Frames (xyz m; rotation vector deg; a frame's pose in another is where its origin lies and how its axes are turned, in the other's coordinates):
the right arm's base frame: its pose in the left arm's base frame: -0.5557 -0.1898 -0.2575 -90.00 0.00 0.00
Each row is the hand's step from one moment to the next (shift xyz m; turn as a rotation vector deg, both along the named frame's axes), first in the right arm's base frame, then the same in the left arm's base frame.
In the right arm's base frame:
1: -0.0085 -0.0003 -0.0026 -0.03 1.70 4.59
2: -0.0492 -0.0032 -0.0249 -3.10 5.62 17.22
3: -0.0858 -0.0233 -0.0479 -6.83 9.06 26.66
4: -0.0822 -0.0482 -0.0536 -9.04 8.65 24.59
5: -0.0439 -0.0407 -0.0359 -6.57 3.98 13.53
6: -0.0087 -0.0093 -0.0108 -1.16 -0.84 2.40
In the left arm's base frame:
1: -0.0085 -0.0026 0.0003 -0.03 4.59 -1.70
2: -0.0492 -0.0249 0.0032 -3.10 17.22 -5.62
3: -0.0858 -0.0479 0.0233 -6.83 26.66 -9.06
4: -0.0822 -0.0536 0.0482 -9.04 24.59 -8.65
5: -0.0439 -0.0359 0.0407 -6.57 13.53 -3.98
6: -0.0087 -0.0108 0.0093 -1.16 2.40 0.84

